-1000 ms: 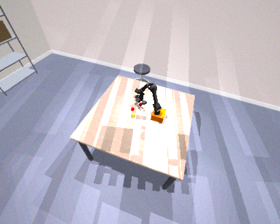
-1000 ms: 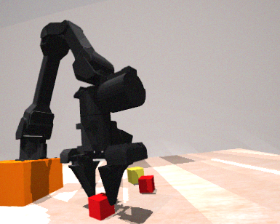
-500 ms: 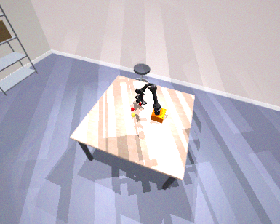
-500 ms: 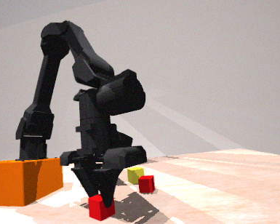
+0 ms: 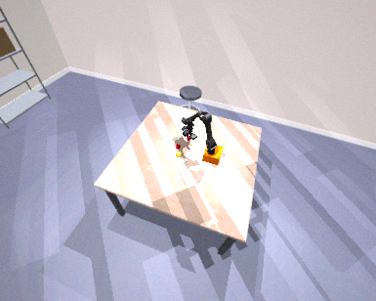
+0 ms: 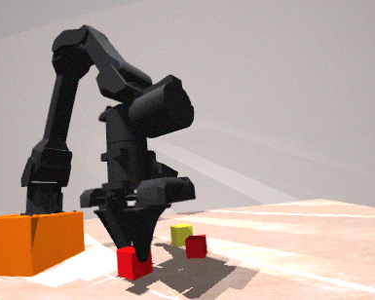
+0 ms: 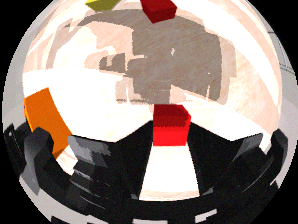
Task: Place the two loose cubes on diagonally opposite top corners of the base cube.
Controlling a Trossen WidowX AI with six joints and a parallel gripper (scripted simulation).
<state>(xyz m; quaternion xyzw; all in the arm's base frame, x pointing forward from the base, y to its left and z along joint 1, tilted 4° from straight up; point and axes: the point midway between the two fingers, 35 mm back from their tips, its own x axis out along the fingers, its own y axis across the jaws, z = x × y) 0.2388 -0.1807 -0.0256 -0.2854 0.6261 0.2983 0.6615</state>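
My gripper tip is now 60 mm short of the yellow base cube, 220 mm to the right of it and 20 mm above it.
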